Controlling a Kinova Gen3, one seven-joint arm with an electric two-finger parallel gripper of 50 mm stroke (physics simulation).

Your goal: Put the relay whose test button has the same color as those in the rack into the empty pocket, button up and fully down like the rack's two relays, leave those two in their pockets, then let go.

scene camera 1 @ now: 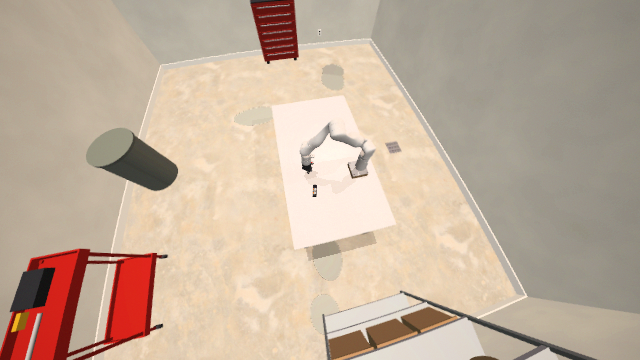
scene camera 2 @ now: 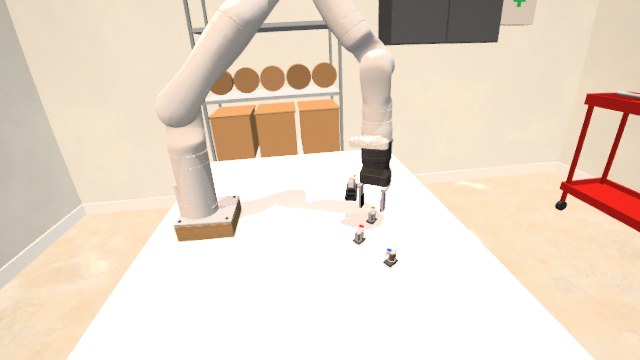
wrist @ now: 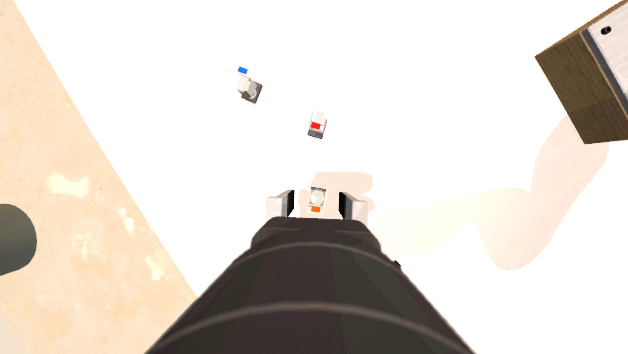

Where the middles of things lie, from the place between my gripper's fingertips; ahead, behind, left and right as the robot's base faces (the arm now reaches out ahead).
Labels:
Now: hand 17 cm to the left of the blue-button relay (wrist: 244,81), 3 cm above it and 1 cm short of it.

